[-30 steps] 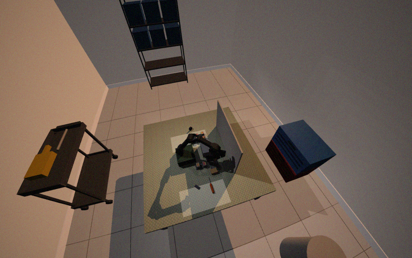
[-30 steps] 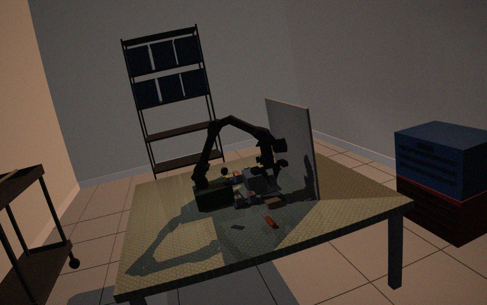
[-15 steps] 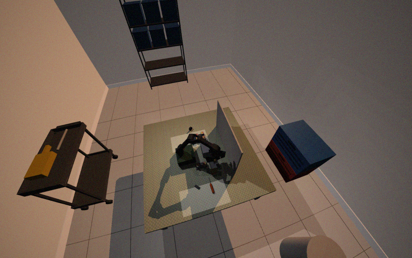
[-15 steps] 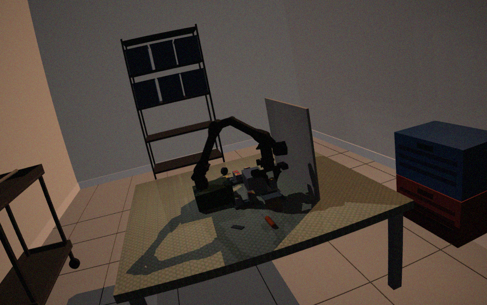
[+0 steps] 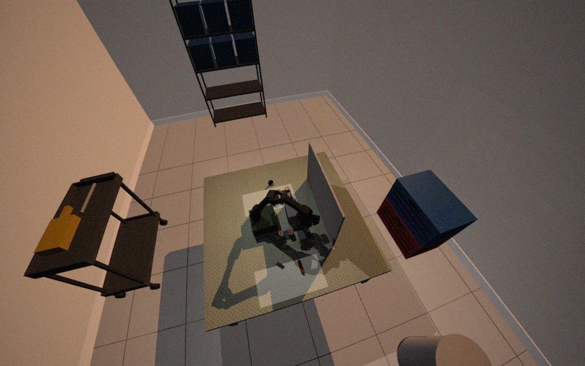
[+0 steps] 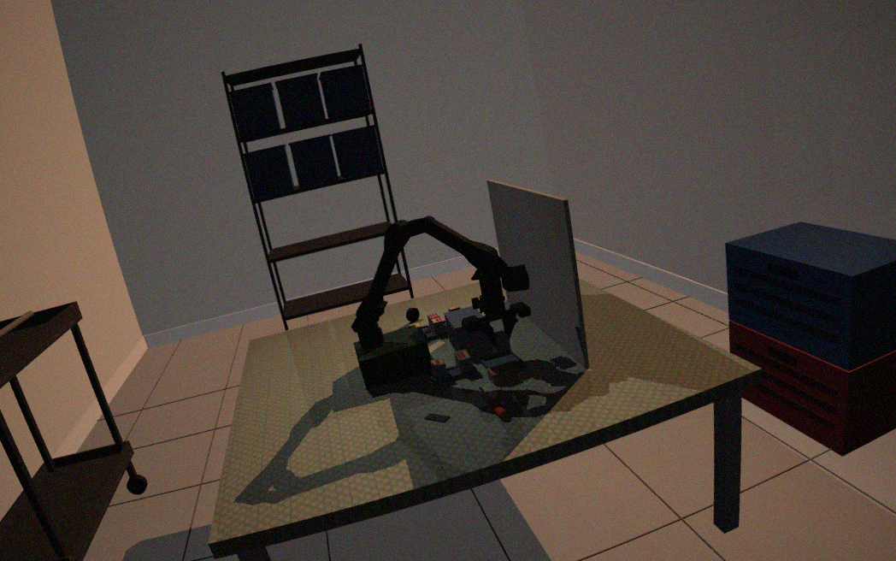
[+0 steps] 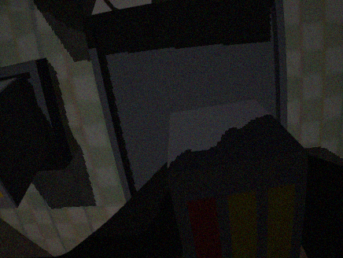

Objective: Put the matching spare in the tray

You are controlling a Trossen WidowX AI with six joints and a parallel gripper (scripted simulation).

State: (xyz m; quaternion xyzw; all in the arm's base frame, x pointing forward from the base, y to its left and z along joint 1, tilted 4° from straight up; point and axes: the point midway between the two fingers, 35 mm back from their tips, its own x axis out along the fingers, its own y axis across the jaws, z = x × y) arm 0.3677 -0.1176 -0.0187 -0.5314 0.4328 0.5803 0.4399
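My gripper tip is now 1 cm past the grey tray and 5 cm above it. From my gripper tip the other things lie so: grey mounted unit 8 cm behind, 18 cm to the left; spare block 2 cm above; brown block 1 cm behind, 10 cm to the right, 4 cm below.
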